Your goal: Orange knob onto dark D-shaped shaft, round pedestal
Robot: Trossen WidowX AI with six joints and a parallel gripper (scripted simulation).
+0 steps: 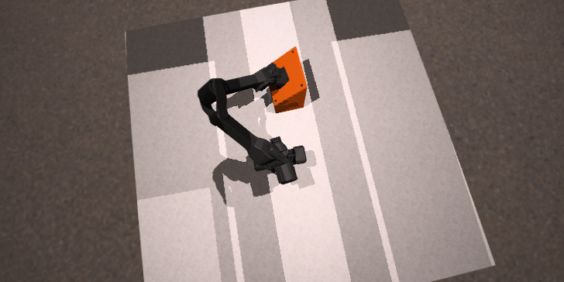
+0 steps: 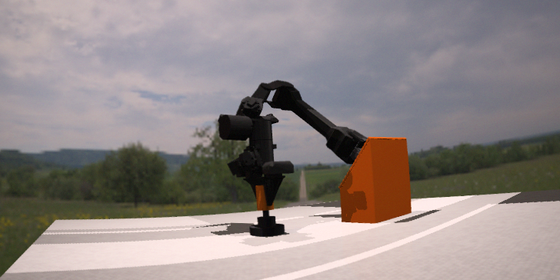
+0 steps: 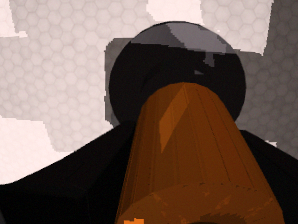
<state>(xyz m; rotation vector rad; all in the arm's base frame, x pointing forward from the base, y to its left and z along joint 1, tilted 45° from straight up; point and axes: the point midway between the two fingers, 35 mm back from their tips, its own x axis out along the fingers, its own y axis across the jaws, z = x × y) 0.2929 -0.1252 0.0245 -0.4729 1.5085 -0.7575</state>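
The orange knob is 2 cm above my gripper tip. Round my gripper tip: dark pedestal with shaft: 4 cm below.
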